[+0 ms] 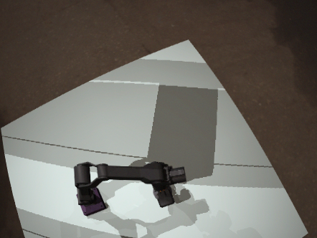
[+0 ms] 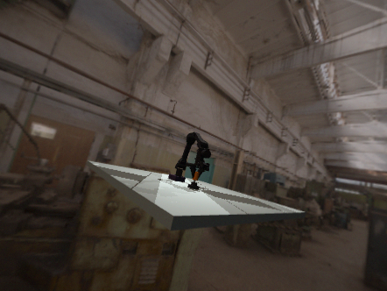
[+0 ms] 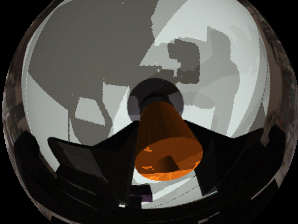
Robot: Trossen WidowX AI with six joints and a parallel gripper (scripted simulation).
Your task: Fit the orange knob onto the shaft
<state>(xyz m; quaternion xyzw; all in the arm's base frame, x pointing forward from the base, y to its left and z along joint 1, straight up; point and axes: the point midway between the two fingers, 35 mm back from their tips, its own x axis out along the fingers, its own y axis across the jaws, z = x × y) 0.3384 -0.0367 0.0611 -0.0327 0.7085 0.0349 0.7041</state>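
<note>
My gripper tip is 20 mm below the orange knob. Round my gripper tip: dark round pedestal (40 mm below).
</note>
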